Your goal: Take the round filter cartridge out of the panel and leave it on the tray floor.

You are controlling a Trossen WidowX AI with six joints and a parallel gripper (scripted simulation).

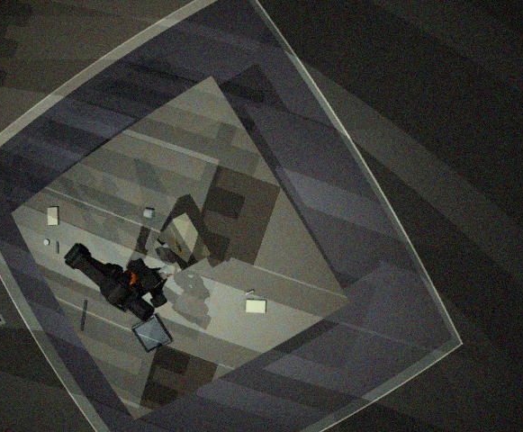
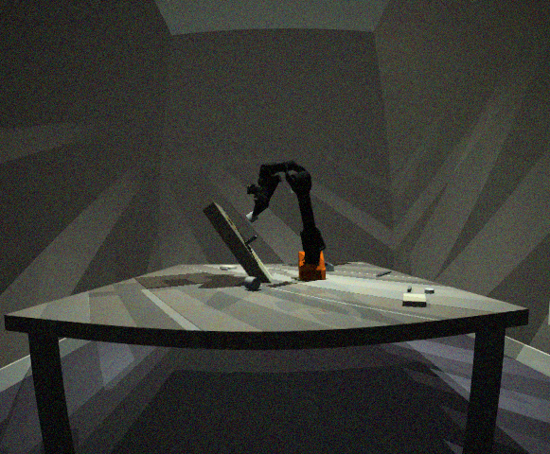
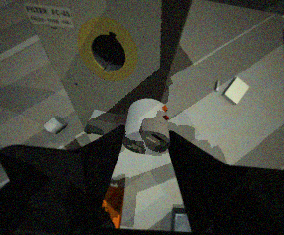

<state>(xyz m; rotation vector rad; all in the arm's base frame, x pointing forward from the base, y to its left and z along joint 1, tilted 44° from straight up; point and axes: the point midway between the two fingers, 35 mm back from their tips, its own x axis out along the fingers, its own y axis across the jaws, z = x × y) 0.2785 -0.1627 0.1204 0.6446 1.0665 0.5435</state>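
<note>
Right now my gripper tip is 31 cm past the tray, 26 cm to the left of it and 28 cm above it. The rest, counted from my gripper tip: service panel: 6 cm ahead, 7 cm to the left, 11 cm below; then round filter cartridge: right at my gripper tip.
</note>
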